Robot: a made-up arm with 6 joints.
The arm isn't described. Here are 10 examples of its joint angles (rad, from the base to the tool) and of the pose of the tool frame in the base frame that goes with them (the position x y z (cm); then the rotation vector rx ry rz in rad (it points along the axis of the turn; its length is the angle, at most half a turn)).
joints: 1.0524 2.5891 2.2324 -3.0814 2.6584 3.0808
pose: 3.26 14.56 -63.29 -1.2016 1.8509 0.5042
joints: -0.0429 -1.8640 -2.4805 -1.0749 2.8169 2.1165
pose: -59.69 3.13 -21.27 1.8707 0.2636 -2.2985
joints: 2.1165 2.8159 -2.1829 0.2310 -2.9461 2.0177
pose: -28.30 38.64 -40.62 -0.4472 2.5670 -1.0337
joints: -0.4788 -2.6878 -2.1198 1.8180 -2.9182 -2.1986
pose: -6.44 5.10 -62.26 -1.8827 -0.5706 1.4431
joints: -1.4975 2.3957 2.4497 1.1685 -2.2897 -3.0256
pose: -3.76 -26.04 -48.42 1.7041 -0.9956 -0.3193
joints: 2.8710 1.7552 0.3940 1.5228 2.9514 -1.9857
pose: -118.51 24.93 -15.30 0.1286 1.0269 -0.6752
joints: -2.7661 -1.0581 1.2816 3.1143 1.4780 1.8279
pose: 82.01 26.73 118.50 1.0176 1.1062 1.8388
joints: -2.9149 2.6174 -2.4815 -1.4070 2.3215 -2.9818
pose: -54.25 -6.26 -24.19 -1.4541 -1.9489 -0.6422
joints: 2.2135 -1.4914 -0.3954 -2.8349 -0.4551 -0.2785
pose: 87.44 -128.13 14.72 0.7738 1.2955 -0.8506
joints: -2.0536 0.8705 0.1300 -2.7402 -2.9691 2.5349
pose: -42.06 -92.75 97.35 1.4625 2.4374 1.2747
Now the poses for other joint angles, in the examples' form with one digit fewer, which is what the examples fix.
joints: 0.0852 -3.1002 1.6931 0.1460 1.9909 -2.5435
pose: -43.6 3.1 -53.8 -0.781 0.007 -2.384
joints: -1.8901 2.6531 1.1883 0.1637 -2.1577 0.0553
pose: -6.2 -27.7 -101.6 1.617 1.065 -1.501
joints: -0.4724 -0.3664 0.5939 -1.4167 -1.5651 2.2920
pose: -13.5 29.1 156.3 -1.249 0.920 0.495
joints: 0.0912 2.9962 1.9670 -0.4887 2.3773 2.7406
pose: -20.0 -1.9 -55.0 1.605 -0.321 2.531
